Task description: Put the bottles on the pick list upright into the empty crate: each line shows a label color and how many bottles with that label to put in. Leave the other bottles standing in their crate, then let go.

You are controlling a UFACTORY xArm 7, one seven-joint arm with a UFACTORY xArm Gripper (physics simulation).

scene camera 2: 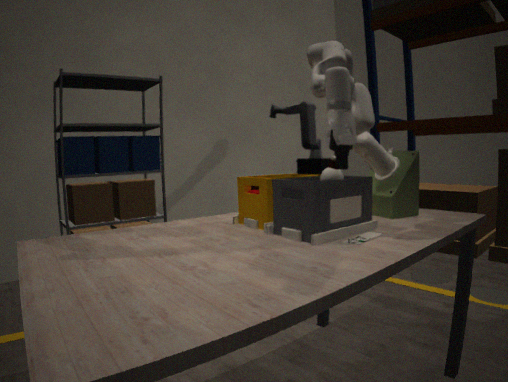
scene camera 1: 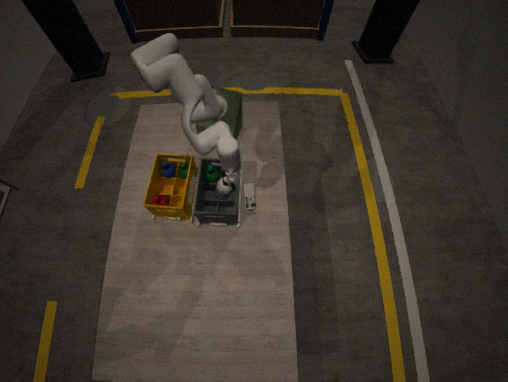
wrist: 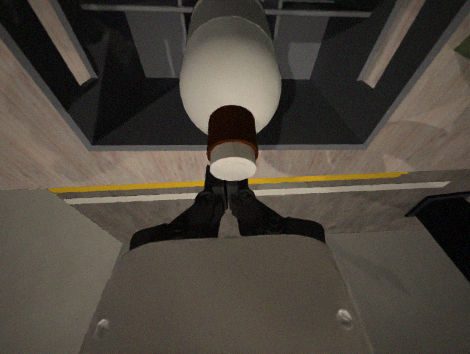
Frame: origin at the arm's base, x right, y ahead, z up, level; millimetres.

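Seen in the pictures: gripper, between the fingertips: (scene camera 2: 342, 169) (wrist: 227, 161); arm's base, origin of its link: (scene camera 2: 387, 169).
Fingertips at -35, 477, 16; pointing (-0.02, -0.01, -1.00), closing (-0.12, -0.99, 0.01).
Note:
Offsets run from my fingertips to a thing's top centre, as dx, dy, dz. "spot": to the spot under its first point. Level surfaces: height alone.
The grey crate @(+79, -21, -28) (scene camera 1: 217, 219) (scene camera 2: 299, 207) (wrist: 150, 147) holds a green bottle @(+105, -120, -40) (scene camera 1: 212, 174) and a white bottle @(+45, -12, +41) (scene camera 1: 223, 189) (scene camera 2: 331, 174) (wrist: 230, 75) with a brown neck. The white bottle leans, its cap end toward my gripper. My gripper (scene camera 1: 231, 180) (scene camera 2: 342, 162) (wrist: 227, 161) is shut and empty, right by that cap; the cap partly hides the fingertips in the wrist view. The yellow crate @(+301, -85, -28) (scene camera 1: 170, 213) (scene camera 2: 254, 210) holds a blue bottle @(+324, -181, -40) (scene camera 1: 168, 170), a green bottle @(+235, -162, -40) (scene camera 1: 183, 170) and red @(+367, -8, -40) (scene camera 1: 162, 201) at its front left. The pick list @(-70, -5, -201) (scene camera 1: 250, 192) (scene camera 2: 367, 237) shows green and darker marks, too small to read.
The two crates stand side by side on the wooden table @(dz -203) (scene camera 1: 200, 300) (scene camera 2: 175, 280), with pale strips @(spot: -20, +17, -190) (scene camera 2: 345, 233) along their bases. A green sloped block (scene camera 1: 233, 107) (scene camera 2: 405, 187) stands behind the grey crate, near the arm.

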